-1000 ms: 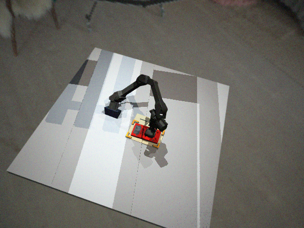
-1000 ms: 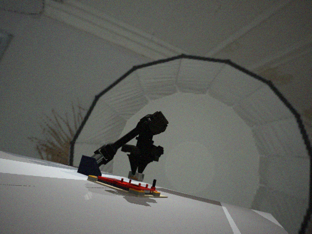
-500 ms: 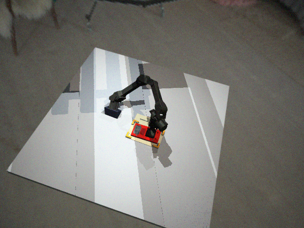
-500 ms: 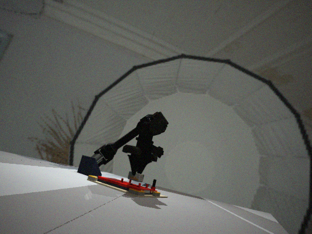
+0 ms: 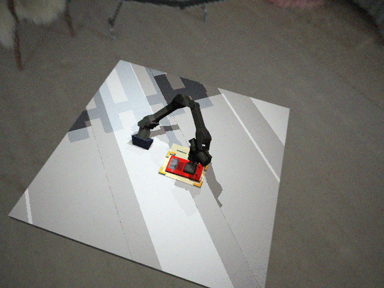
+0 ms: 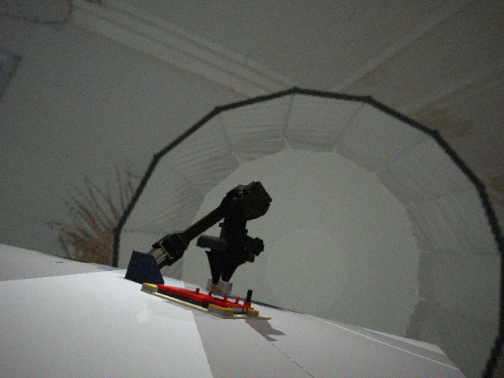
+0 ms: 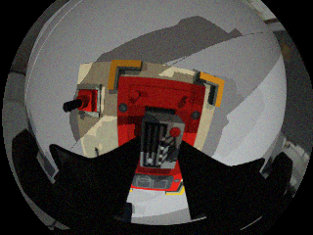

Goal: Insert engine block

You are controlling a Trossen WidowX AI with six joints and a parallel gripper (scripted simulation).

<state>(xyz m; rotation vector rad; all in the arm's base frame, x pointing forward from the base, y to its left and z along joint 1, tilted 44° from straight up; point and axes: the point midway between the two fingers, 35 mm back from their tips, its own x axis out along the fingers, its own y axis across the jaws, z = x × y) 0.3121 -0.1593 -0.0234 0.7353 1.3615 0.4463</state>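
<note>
Right now the short black peg is 11 cm to the left of my gripper tip, 4 cm ahead of it and 2 cm below it. Round my gripper tip: grey ribbed engine block: 1 cm below.
</note>
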